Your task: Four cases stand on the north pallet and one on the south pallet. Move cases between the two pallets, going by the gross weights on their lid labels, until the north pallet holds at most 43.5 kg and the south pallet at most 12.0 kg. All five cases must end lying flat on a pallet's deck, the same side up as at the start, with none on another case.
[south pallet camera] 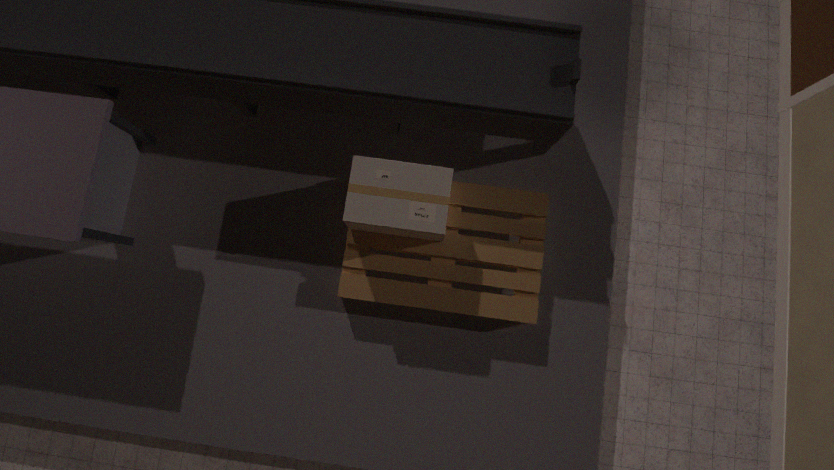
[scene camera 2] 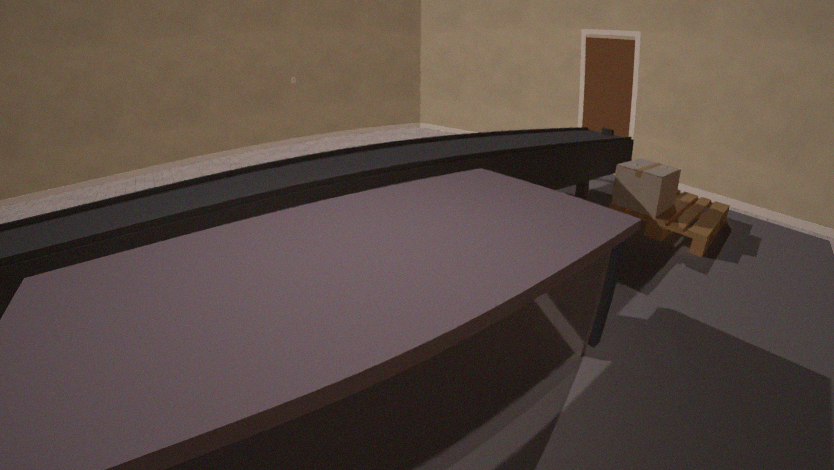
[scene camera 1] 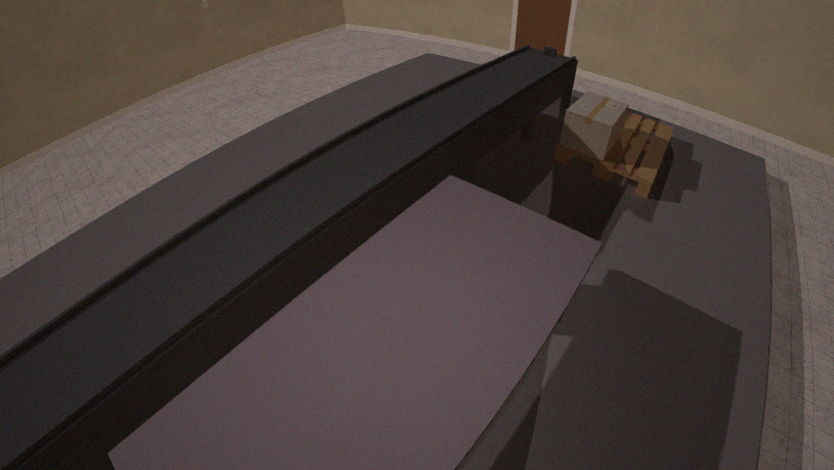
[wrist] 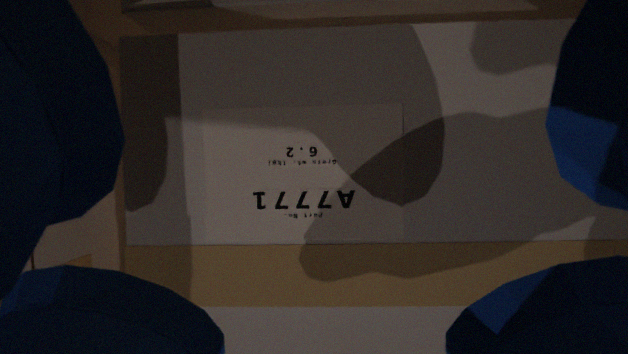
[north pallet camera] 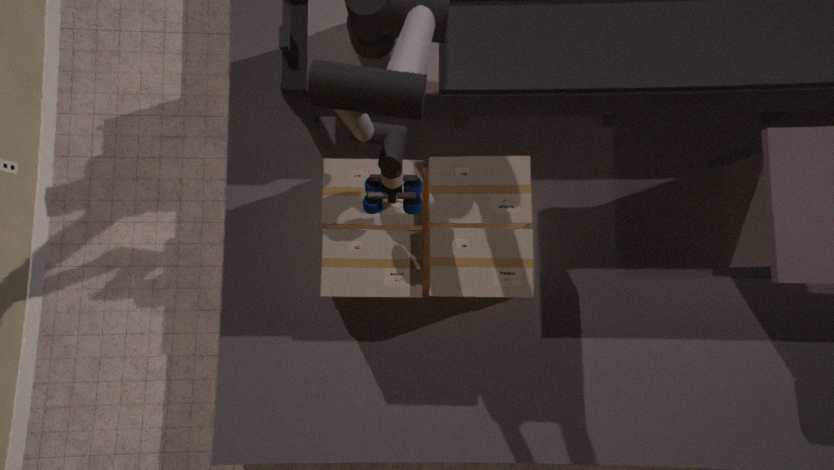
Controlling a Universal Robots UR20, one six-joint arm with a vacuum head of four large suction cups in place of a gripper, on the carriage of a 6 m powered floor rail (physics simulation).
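Where they show: hand at its tool point: point(wrist: 331, 242); arm's base at its link origin: point(north pallet camera: 373, 37).
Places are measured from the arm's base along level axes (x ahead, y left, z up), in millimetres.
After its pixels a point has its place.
Note:
Four white taped cases stand two by two on the north pallet, their lids up: the upper left case point(north pallet camera: 341, 207) @[x 891, y -189, z -174 mm] point(wrist: 260, 75) @[x 956, y 154, z -174 mm], the upper right case point(north pallet camera: 478, 213) @[x 931, y 572, z -129 mm], the lower left case point(north pallet camera: 350, 283) @[x 1315, y -134, z -185 mm] and the lower right case point(north pallet camera: 461, 283) @[x 1314, y 475, z -130 mm]. My suction head point(north pallet camera: 392, 195) @[x 858, y 106, z -59 mm] is open, with nothing held, over the right part of the upper left case; the exact gap is hard to tell. In the wrist view that case's label point(wrist: 300, 200) @[x 861, y 127, z -173 mm] reads A7771, 6.2. The fifth case point(south pallet camera: 385, 210) @[x 897, y 5448, z -128 mm] point(scene camera 1: 589, 128) @[x 820, y 5224, z -206 mm] point(scene camera 2: 636, 186) @[x 795, y 5224, z -247 mm] lies at the upper left of the south pallet point(south pallet camera: 507, 312) @[x 1355, y 6229, z -425 mm] point(scene camera 1: 662, 140) @[x 1342, y 6010, z -426 mm] point(scene camera 2: 712, 221) @[x 1359, y 5643, z -426 mm].
The dark floor rail point(north pallet camera: 612, 46) point(south pallet camera: 291, 58) point(scene camera 1: 291, 180) point(scene camera 2: 350, 151) runs behind both pallets. A pinkish table point(north pallet camera: 805, 204) @[x 902, y 2204, z -40 mm] point(south pallet camera: 40, 163) @[x 908, y 3557, z -39 mm] point(scene camera 1: 373, 326) @[x 808, y 2974, z -40 mm] point(scene camera 2: 326, 262) @[x 934, y 2868, z -40 mm] stands between the pallets. Bare deck boards show right of and below the south case.

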